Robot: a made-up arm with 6 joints. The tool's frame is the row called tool.
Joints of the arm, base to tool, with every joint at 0 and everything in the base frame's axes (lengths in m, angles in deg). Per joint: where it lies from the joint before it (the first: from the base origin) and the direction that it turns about. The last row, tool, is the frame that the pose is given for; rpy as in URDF.
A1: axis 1 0 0 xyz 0.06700 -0.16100 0.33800
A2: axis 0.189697 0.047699 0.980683 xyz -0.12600 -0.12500 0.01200
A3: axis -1 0 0 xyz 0.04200 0.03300 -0.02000
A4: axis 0 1 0 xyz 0.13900 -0.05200 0.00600
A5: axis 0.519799 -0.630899 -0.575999 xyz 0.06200 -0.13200 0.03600
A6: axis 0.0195 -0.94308 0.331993 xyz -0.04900 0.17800 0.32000
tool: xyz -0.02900 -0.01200 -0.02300 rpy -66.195 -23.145 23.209
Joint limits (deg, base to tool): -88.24..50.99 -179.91..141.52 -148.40..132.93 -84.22..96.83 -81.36..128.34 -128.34..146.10
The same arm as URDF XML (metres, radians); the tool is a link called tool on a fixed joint. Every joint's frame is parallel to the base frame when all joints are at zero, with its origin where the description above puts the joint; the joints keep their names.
<robot name="arm">
  <link name="base_link"/>
  <link name="link1"/>
  <link name="link2"/>
  <link name="link3"/>
  <link name="link4"/>
  <link name="link5"/>
  <link name="link6"/>
  <link name="tool"/>
  <joint name="A1" type="revolute">
    <parent link="base_link"/>
    <child link="link1"/>
    <origin xyz="0.0670 -0.1610 0.3380" rpy="0.0000 0.0000 0.0000"/>
    <axis xyz="1 0 0"/>
    <limit lower="-1.5401" upper="0.8899"/>
  </joint>
  <joint name="A2" type="revolute">
    <parent link="link1"/>
    <child link="link2"/>
    <origin xyz="-0.1260 -0.1250 0.0120" rpy="0.0000 0.0000 0.0000"/>
    <axis xyz="0.189697 0.047699 0.980683"/>
    <limit lower="-3.1400" upper="2.4700"/>
  </joint>
  <joint name="A3" type="revolute">
    <parent link="link2"/>
    <child link="link3"/>
    <origin xyz="0.0420 0.0330 -0.0200" rpy="0.0000 0.0000 0.0000"/>
    <axis xyz="-1 0 0"/>
    <limit lower="-2.5901" upper="2.3201"/>
  </joint>
  <joint name="A4" type="revolute">
    <parent link="link3"/>
    <child link="link4"/>
    <origin xyz="0.1390 -0.0520 0.0060" rpy="0.0000 0.0000 0.0000"/>
    <axis xyz="0 1 0"/>
    <limit lower="-1.4699" upper="1.6900"/>
  </joint>
  <joint name="A5" type="revolute">
    <parent link="link4"/>
    <child link="link5"/>
    <origin xyz="0.0620 -0.1320 0.0360" rpy="0.0000 0.0000 0.0000"/>
    <axis xyz="0.519799 -0.630899 -0.575999"/>
    <limit lower="-1.4200" upper="2.2400"/>
  </joint>
  <joint name="A6" type="revolute">
    <parent link="link5"/>
    <child link="link6"/>
    <origin xyz="-0.0490 0.1780 0.3200" rpy="0.0000 0.0000 0.0000"/>
    <axis xyz="0.0195 -0.94308 0.331993"/>
    <limit lower="-2.2400" upper="2.5499"/>
  </joint>
  <joint name="tool_joint" type="fixed">
    <parent link="link6"/>
    <child link="tool"/>
    <origin xyz="-0.0290 -0.0120 -0.0230" rpy="-1.1553 -0.4040 0.4051"/>
  </joint>
</robot>

